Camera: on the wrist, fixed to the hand. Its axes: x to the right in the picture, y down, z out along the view.
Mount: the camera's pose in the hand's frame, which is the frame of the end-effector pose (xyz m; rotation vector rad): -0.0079 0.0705 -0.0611 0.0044 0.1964 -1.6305
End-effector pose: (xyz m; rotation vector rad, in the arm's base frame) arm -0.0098 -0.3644 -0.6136 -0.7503 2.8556 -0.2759
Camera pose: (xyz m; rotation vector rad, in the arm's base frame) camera -0.0491 -0.2920 -0.5692 2.5573 -1.4205 0.4489
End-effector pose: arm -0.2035 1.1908 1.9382 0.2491 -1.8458 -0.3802
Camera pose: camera -0.1414 1.2506 1.9747 1.7179 -1.0645 -1.3553
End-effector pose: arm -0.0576 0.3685 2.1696 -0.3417 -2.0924 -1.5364
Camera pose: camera -0.0009 0.3348 2.2361 -1.4940 1.6956 1.6605
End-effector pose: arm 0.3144 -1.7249 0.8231 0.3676 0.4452 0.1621
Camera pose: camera 0.2748 -1.6428 0.8018 -0.0919 0.8159 -1.3967
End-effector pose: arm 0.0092 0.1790 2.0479 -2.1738 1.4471 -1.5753
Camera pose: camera -0.0827 0.1721 2.0317 1.9993 0.4880 1.1424
